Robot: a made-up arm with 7 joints. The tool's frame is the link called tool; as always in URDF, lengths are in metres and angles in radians. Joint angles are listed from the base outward.
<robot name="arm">
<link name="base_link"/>
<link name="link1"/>
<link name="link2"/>
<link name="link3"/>
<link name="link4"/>
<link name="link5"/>
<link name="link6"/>
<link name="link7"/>
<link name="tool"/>
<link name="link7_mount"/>
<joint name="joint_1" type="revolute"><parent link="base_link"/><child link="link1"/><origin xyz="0 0.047 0"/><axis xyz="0 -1 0"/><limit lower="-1.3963" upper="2"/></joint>
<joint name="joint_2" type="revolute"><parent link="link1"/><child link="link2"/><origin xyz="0 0.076 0"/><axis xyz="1 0 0"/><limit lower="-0.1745" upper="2"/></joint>
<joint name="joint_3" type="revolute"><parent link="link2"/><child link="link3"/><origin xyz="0 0 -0.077"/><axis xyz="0 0 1"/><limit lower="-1.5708" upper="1.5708"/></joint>
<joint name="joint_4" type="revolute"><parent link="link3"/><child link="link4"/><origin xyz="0 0 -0.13"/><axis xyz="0 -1 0"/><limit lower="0" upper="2.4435"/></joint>
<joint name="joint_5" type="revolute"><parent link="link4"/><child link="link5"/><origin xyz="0 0 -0.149"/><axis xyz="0 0 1"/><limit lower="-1.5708" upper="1.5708"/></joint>
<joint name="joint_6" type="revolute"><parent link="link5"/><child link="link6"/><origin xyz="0 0 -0.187"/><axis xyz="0 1 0"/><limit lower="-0.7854" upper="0.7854"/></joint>
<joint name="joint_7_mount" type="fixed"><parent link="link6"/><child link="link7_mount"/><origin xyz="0 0 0"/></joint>
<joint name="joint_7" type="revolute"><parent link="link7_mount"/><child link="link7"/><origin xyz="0 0 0"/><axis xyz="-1 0 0"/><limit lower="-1.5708" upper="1.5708"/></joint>
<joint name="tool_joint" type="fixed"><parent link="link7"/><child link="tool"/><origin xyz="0 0 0"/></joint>
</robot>
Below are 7 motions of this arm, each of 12 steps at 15 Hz.
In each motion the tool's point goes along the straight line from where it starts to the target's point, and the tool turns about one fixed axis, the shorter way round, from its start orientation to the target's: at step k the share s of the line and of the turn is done. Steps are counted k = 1, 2, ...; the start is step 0. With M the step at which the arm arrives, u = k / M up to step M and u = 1 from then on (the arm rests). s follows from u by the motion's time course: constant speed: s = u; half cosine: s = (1 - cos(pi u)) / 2; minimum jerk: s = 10 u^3 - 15 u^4 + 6 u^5.
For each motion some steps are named. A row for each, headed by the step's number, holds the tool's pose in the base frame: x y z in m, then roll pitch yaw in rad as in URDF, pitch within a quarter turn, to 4 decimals.
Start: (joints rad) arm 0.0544 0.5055 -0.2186 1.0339 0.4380 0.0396 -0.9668
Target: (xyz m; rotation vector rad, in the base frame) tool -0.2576 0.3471 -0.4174 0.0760 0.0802 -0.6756
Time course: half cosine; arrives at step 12
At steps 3, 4, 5, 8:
3: 0.2193 0.2657 -0.3564 1.0106 -0.8151 -0.1614
4: 0.1614 0.2755 -0.3638 0.8918 -0.6850 -0.1764
5: 0.0941 0.2870 -0.3724 0.7634 -0.5363 -0.2146
8: -0.1179 0.3232 -0.3995 0.3565 -0.1129 -0.4418

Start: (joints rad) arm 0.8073 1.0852 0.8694 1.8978 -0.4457 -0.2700 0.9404
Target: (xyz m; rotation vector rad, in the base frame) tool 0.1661 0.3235 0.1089 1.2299 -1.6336 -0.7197
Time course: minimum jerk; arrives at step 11
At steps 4, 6, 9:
4: 0.0576 0.3239 0.2249 2.2427 0.0666 -1.4796
6: 0.1055 0.3237 0.1737 2.1278 -0.1061 -1.5590
9: 0.1595 0.3235 0.1159 2.0102 -0.3100 -1.6269

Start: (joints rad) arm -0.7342 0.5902 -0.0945 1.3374 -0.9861 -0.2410 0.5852
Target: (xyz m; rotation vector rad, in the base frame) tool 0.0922 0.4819 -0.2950 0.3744 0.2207 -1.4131
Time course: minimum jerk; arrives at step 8
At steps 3, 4, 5, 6, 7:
3: 0.0773 0.3180 -0.3757 0.0305 -0.0026 -1.6156
4: 0.0819 0.3689 -0.3507 0.0530 0.1173 -1.5567
5: 0.0865 0.4197 -0.3257 0.0831 0.2355 -1.4937
6: 0.0901 0.4585 -0.3065 0.1120 0.3244 -1.4417
7: 0.0919 0.4783 -0.2968 0.1290 0.3691 -1.4136

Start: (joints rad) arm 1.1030 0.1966 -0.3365 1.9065 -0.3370 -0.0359 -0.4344
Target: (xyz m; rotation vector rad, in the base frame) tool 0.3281 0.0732 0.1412 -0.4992 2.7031 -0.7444
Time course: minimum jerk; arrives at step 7
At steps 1, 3, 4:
1: 0.2397 0.0399 0.2137 -3.1125 0.0207 -2.7669
3: 0.2709 0.0516 0.1881 -2.9209 0.0817 -2.7613
4: 0.2948 0.0606 0.1685 -2.7729 0.1271 -2.7491

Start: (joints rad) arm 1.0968 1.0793 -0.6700 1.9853 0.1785 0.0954 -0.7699
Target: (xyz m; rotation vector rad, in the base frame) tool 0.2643 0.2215 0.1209 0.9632 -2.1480 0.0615
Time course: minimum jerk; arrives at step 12
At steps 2, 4, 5, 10, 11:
2: 0.2890 0.1005 0.1221 2.8526 -0.2371 -2.3799
4: 0.2846 0.1224 0.1219 2.8523 -0.3260 -2.3466
5: 0.2811 0.1395 0.1217 2.8498 -0.3957 -2.3197
10: 0.2652 0.2170 0.1209 2.8067 -0.7085 -2.1782
11: 0.2644 0.2209 0.1209 2.8028 -0.7237 -2.1699

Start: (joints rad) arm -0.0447 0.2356 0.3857 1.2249 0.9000 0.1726 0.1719
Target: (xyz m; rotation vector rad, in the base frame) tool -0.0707 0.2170 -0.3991 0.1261 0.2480 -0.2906
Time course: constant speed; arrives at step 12
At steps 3, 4, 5, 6, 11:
3: 0.1922 0.2894 -0.3226 -0.5747 -0.7370 0.8024
4: 0.1630 0.2814 -0.3311 -0.4212 -0.6711 0.6149
5: 0.1338 0.2733 -0.3396 -0.2930 -0.5858 0.4514
6: 0.1046 0.2653 -0.3481 -0.1888 -0.4858 0.3101
11: -0.0415 0.2250 -0.3906 0.0751 0.1291 -0.1956

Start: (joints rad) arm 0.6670 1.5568 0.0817 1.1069 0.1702 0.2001 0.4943
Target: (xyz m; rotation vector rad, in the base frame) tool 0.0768 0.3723 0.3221 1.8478 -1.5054 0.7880
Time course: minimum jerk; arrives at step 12
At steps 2, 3, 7, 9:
2: 0.2180 0.4768 0.2049 1.7631 -0.5881 -1.1655
3: 0.2081 0.4694 0.2132 1.8389 -0.6104 -1.1585
7: 0.1276 0.4099 0.2800 2.5035 -0.7917 -1.1862
9: 0.0920 0.3835 0.3095 2.8401 -0.8585 -1.2560

